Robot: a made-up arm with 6 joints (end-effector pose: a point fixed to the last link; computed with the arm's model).
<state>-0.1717 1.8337 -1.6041 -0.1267 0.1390 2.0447</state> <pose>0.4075 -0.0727 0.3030 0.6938 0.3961 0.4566 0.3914</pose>
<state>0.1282 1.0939 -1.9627 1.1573 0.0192 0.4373</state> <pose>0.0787 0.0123 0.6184 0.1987 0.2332 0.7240 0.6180</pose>
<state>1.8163 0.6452 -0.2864 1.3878 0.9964 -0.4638</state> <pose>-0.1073 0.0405 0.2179 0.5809 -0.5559 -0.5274 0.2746</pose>
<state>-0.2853 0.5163 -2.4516 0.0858 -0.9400 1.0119</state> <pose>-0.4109 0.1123 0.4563 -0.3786 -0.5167 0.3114 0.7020</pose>
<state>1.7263 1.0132 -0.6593 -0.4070 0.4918 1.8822</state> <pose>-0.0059 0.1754 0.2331 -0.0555 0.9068 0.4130 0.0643</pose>
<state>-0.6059 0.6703 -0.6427 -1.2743 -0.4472 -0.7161</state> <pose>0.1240 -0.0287 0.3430 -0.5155 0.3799 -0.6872 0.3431</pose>
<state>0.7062 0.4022 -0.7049 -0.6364 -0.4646 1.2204</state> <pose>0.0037 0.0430 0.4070 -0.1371 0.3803 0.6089 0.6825</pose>
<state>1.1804 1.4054 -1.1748 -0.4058 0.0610 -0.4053</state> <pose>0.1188 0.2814 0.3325 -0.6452 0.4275 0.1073 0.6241</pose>
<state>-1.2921 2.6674 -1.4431 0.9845 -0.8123 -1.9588</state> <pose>0.0506 -0.4273 -0.0375 -0.2044 -0.8282 0.5086 0.1169</pose>
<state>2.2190 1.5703 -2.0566 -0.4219 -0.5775 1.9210</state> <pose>-0.1680 0.1797 0.5876 0.1770 -0.1795 -0.9104 0.3281</pose>
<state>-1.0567 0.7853 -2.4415 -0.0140 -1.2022 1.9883</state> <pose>-0.1579 0.2827 0.5301 -0.6339 -0.0272 0.3417 0.6933</pose>
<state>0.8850 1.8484 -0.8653 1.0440 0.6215 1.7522</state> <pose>0.1313 0.2513 0.1050 -0.7248 -0.6193 -0.0975 0.2857</pose>
